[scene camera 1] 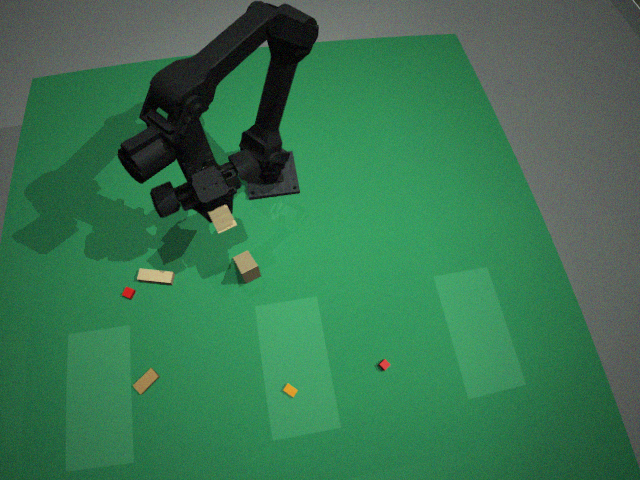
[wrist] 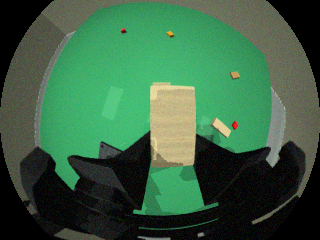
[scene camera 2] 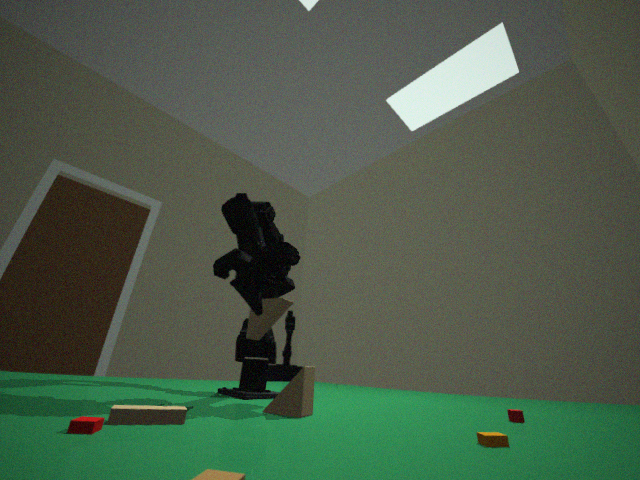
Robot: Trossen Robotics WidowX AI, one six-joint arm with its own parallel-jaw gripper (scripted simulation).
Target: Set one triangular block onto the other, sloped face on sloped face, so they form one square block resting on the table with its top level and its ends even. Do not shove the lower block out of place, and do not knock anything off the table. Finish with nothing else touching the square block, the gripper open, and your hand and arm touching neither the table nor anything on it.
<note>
The pictures show: the gripper and a flat tan plank.
The gripper also shows in the wrist view and in scene camera 2.
</note>
